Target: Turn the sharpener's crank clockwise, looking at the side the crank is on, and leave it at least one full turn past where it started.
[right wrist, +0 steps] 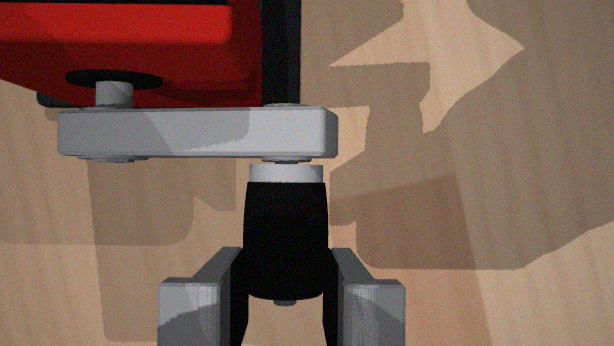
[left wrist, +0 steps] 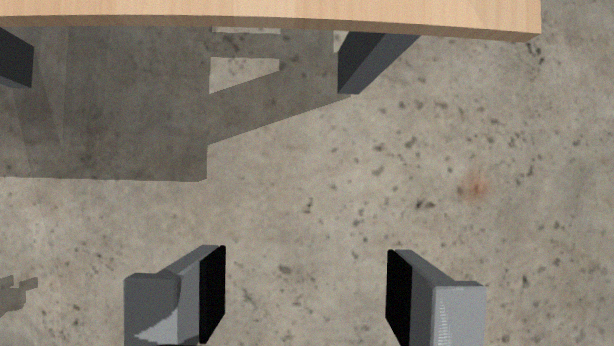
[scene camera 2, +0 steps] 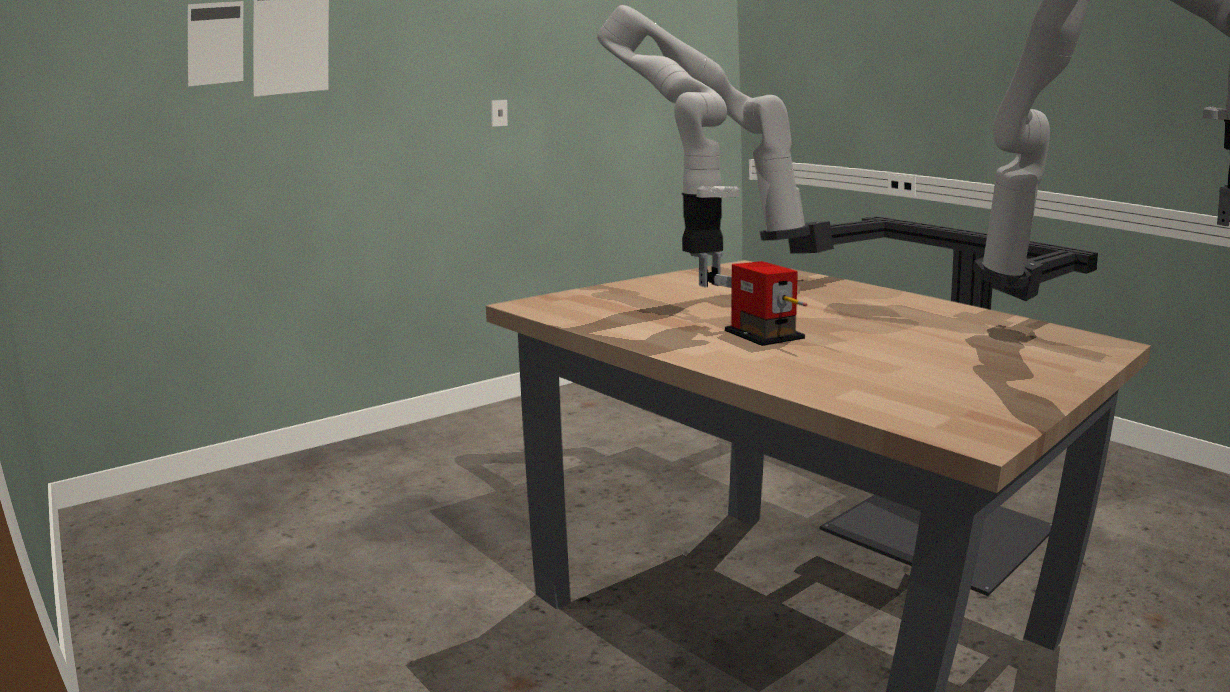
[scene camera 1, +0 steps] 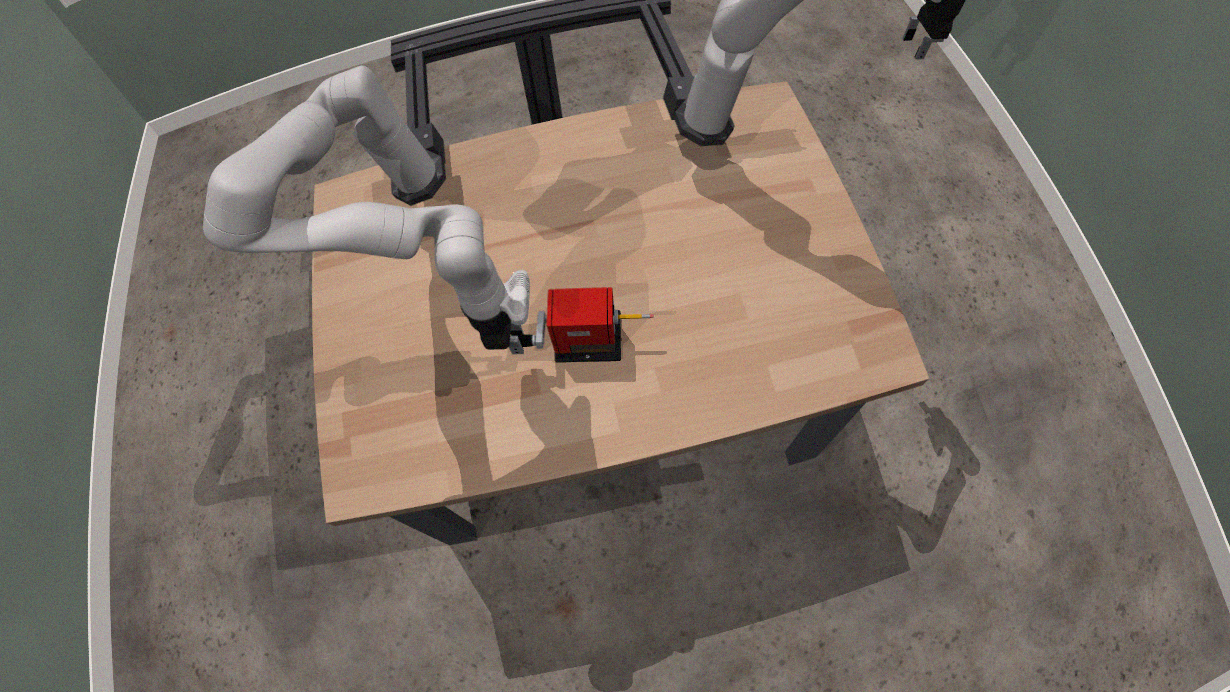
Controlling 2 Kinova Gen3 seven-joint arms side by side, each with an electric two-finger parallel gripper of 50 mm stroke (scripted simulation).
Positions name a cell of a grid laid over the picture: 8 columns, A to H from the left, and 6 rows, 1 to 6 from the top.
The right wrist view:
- right gripper: D5
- black knob: D5
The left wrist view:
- left gripper: D5
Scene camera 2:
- right gripper: E3
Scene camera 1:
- right gripper: D3
